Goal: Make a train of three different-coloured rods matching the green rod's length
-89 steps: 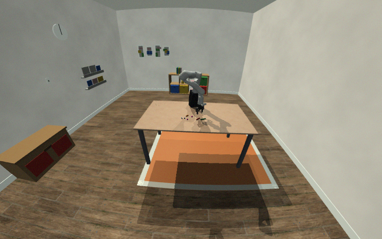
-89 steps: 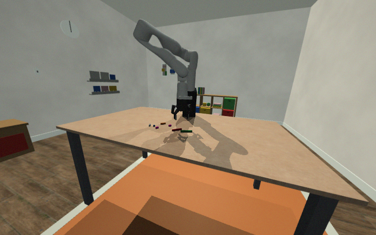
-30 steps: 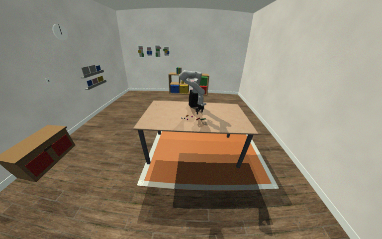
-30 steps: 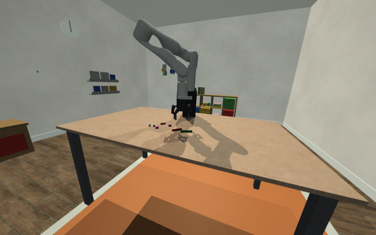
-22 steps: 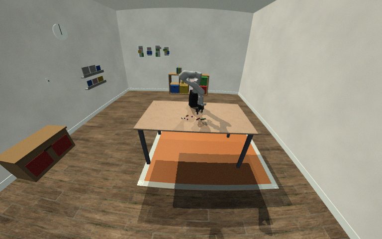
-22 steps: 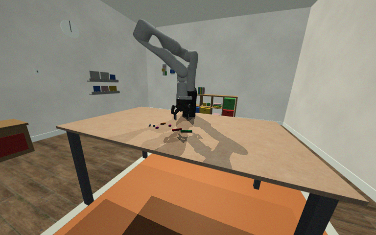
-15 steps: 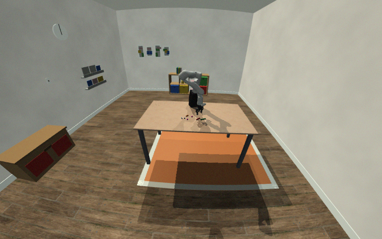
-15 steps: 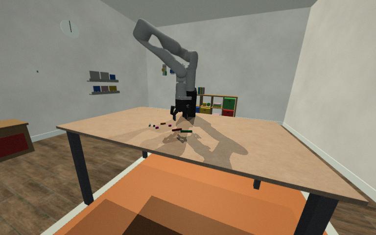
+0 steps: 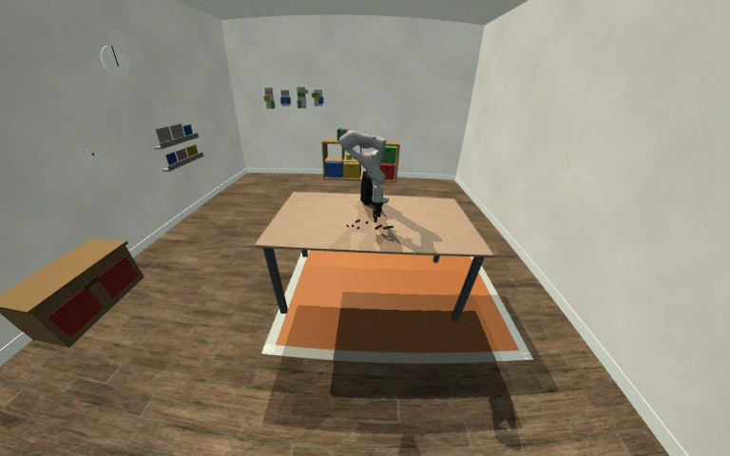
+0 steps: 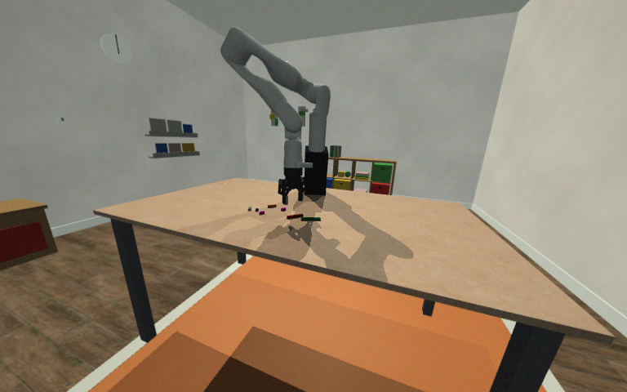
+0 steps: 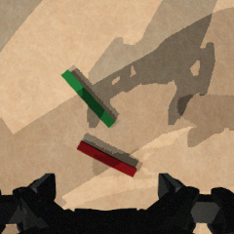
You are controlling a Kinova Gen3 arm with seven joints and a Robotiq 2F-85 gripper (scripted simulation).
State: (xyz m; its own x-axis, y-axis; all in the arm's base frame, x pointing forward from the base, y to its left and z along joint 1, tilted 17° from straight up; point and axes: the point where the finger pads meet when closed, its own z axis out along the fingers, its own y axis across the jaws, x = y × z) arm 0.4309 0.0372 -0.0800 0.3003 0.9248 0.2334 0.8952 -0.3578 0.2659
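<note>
The blue rod lies 180 mm to the right of my hand and 60 mm below it. The rest, counted from my hand: green rod: 10 mm ahead, 80 mm to the left, 60 mm below; red rod: 10 mm ahead, 10 mm to the left, 60 mm below; orange rod: 80 mm behind, 140 mm to the right, 60 mm below.
</note>
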